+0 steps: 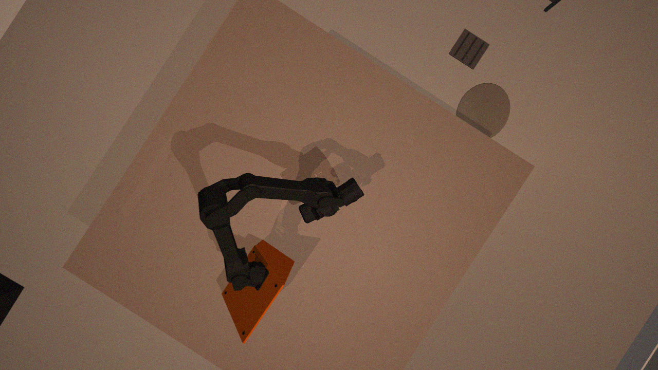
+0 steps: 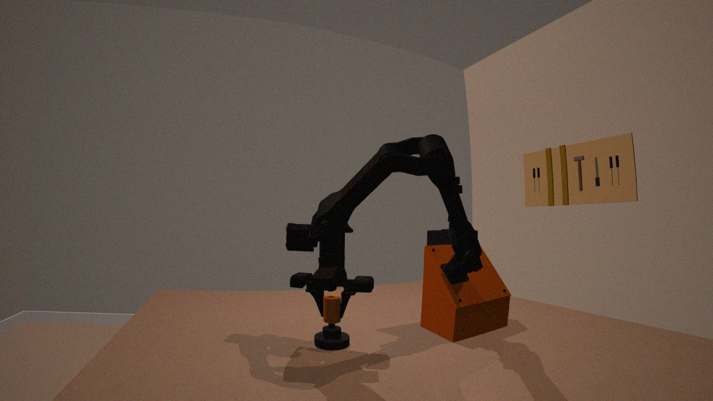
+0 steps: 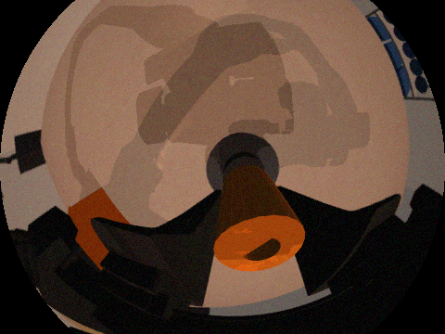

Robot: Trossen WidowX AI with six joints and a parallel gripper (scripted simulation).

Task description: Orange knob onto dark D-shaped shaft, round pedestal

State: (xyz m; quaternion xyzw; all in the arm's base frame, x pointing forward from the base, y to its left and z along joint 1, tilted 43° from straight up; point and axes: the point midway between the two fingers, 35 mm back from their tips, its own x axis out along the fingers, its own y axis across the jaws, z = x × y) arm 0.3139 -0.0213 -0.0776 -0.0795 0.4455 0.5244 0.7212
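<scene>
My gripper tip is now 20 mm below the orange knob. From my gripper tip the other things lie so: round pedestal 40 mm below.
</scene>
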